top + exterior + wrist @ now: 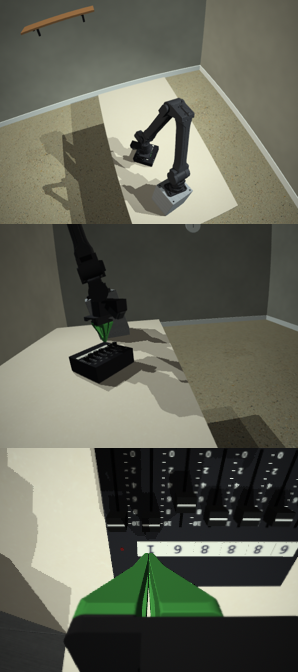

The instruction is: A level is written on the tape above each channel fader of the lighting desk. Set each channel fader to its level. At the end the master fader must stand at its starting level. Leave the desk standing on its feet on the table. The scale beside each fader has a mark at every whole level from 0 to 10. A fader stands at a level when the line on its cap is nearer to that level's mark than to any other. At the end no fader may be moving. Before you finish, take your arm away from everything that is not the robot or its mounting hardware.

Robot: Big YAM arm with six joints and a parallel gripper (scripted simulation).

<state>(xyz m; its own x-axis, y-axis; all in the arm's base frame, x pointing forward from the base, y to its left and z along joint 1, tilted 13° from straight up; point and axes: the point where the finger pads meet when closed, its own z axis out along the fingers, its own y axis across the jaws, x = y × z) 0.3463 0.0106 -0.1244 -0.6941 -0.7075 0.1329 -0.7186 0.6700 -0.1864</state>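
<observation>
Now: hand 3 cm to the right of the master fader cap and 2 cm above it. Also, from my hand: channel 2 fader (9 cm ahead, 4 cm to the right, 2 cm below); channel 1 fader cap (11 cm ahead, 5 cm to the right, 2 cm below).
</observation>
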